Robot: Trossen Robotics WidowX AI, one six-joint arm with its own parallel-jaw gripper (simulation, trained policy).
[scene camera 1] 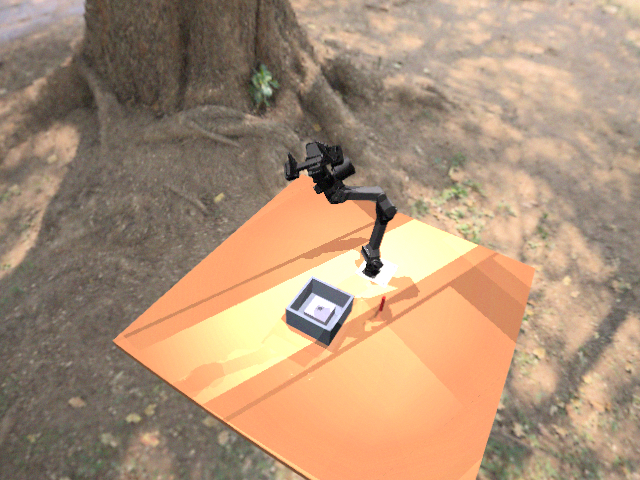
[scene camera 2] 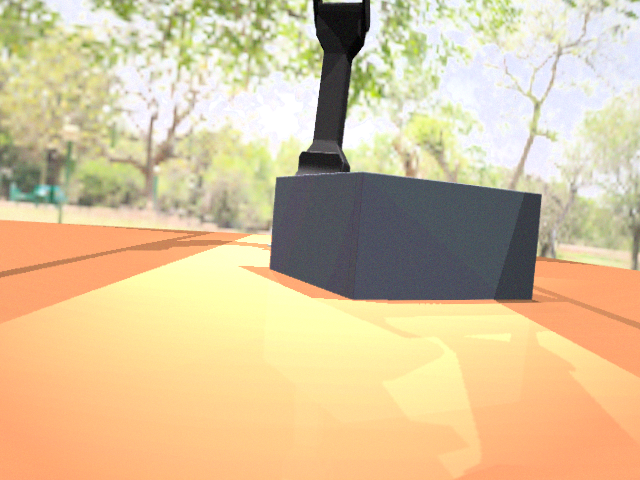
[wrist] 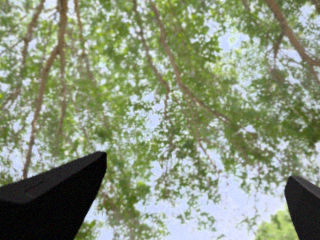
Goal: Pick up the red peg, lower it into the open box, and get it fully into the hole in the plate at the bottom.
Observation:
I see my gripper [scene camera 1: 302,147] and a grey box [scene camera 2: 362,235].
The grey box also shows in scene camera 1 [scene camera 1: 294,313]. My gripper is seen too in the wrist view [wrist: 196,172]. The wrist view does not show the grey box: it is out of frame.

